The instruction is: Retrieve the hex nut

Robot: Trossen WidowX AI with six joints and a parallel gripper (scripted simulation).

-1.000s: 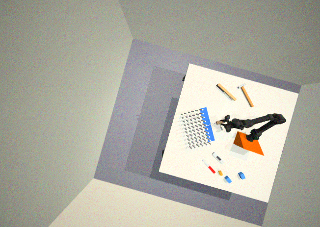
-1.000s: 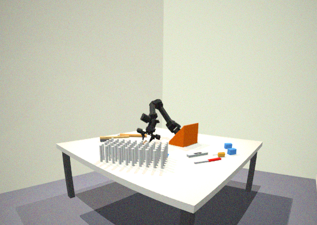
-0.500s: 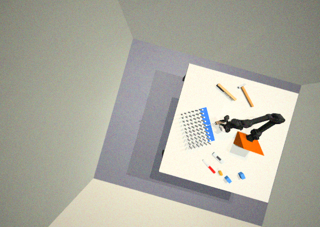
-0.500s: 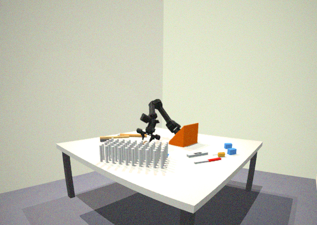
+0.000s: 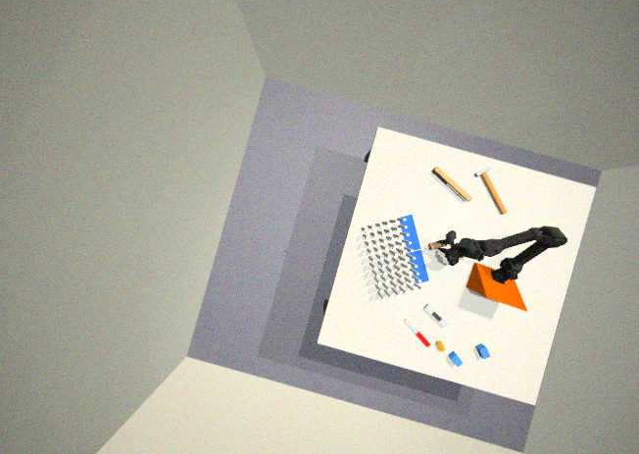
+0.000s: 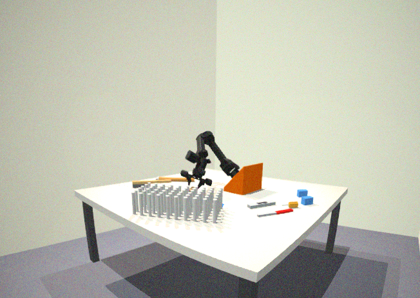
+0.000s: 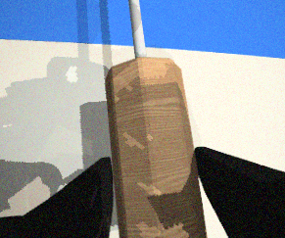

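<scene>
Now: gripper tip 9 cm short of the blue taped strip, 8 cm to the right of it and 4 cm above it. Round my gripper tip: orange-handled scraper (26 cm behind, 51 cm to the left, 2 cm below); red-handled tool (12 cm behind, 50 cm to the left, 3 cm below); white-grey bar (18 cm behind, 37 cm to the left, 2 cm below).
</scene>
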